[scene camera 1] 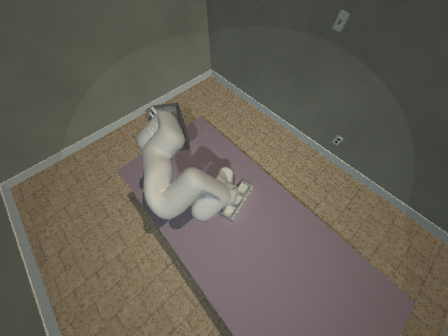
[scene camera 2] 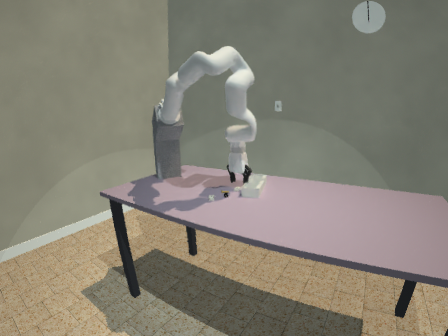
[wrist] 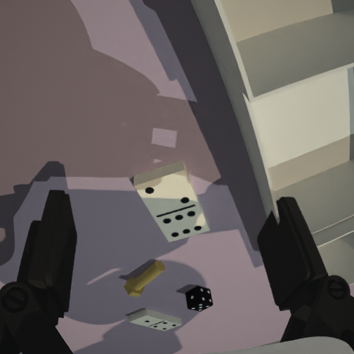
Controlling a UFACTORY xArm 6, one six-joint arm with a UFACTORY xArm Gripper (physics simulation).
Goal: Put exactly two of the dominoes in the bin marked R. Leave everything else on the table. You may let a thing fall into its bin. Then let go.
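Frame: origin at the arm's base, x right, y back, z down, level; metres.
Seen in the pictures: gripper, fingertip midpoint: [scene camera 2: 239,183]; arm's base at its link origin: [scene camera 2: 169,114].
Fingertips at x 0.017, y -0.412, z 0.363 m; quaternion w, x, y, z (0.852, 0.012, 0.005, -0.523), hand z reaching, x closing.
Note:
Offsets run from my fingertips to a thing's top centre. Level surfaces: height alone.
A large-looking white domino @(dx +0.020, dy +0.004, dz +0.021 m) [wrist: 171,207] [scene camera 2: 237,189] lies face up on the table beside the bins. A second white domino @(dx +0.175, dy +0.080, dz +0.021 m) [wrist: 156,321] [scene camera 2: 211,198] lies farther from them, past the bolt and die. My gripper [wrist: 173,216] [scene camera 2: 239,180] is open and empty, pointing down above the table, with the first domino between its fingers in the wrist view but below them. Arm parts hide it in scene camera 1. The white bin block @(dx -0.012, dy -0.081, dz -0.018 m) [scene camera 1: 243,202] [scene camera 2: 251,193] [wrist: 260,145] has several compartments. The letter R cannot be read in any view.
A yellow bolt @(dx +0.081, dy +0.049, dz +0.015 m) [wrist: 146,278] [scene camera 2: 225,191] and a black die @(dx +0.134, dy +0.024, dz +0.012 m) [wrist: 199,298] [scene camera 2: 226,195] lie between the two dominoes. The bin block's raised wall stands close to the right finger in the wrist view. The mauve table @(dz +0.028 m) [scene camera 1: 290,260] [scene camera 2: 340,220] extends beyond the bins.

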